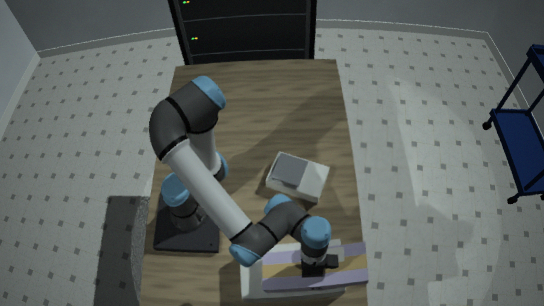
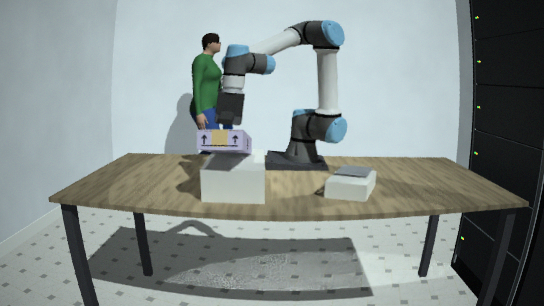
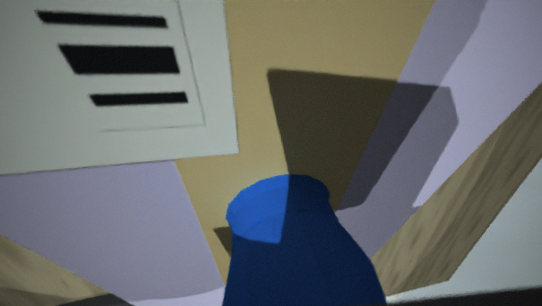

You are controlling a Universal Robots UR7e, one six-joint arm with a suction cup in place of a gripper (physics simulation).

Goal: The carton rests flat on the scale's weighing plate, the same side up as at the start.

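Note:
The carton is lilac with a tan strip and a white label on top; the arrows on its end point up. It looks near level, above a large white block, and reaches past the block's edge. My suction gripper has its blue cup on the carton's top and holds it. The carton's far underside is hidden. The scale, a low white box with a grey weighing plate, stands apart from the carton, nothing on it.
Both white objects stand on the wooden table. My dark base plate is behind them. A person in green stands beyond the table. A black rack and a blue cart stand off the table.

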